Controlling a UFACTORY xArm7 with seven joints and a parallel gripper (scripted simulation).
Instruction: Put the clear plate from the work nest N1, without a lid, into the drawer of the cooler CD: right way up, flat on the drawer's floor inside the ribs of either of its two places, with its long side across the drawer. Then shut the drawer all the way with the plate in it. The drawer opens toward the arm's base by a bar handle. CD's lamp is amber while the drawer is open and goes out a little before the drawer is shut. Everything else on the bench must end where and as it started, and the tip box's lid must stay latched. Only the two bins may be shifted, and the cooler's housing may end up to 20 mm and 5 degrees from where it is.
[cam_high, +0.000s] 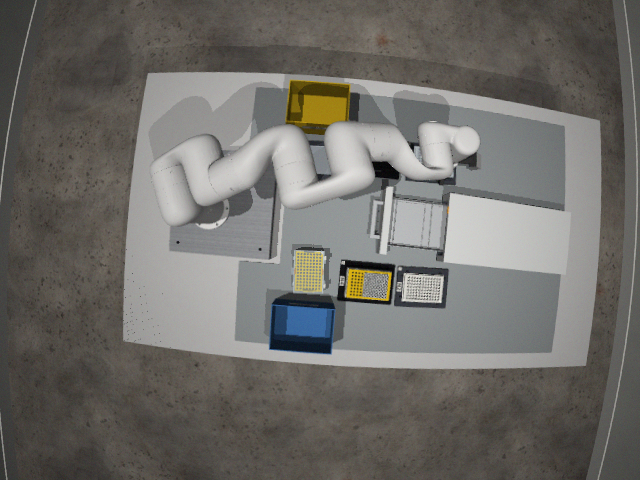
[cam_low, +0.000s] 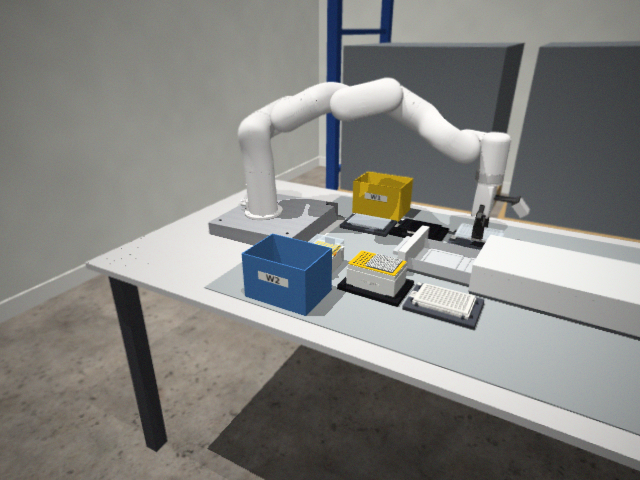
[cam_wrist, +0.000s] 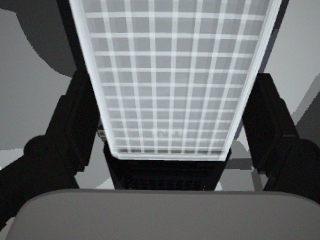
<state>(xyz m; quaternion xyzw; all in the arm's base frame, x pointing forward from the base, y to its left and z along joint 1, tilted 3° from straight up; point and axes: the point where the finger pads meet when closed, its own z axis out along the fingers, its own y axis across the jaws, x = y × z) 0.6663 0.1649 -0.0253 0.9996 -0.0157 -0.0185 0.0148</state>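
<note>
My gripper is now 50 mm above the dark nest N1. From my hand the other things lie so: drawer: 200 mm to the right, 40 mm behind, 30 mm below; then clear plate: 10 mm below; then black plate: 180 mm behind, 30 mm below, 10 mm to the left.
</note>
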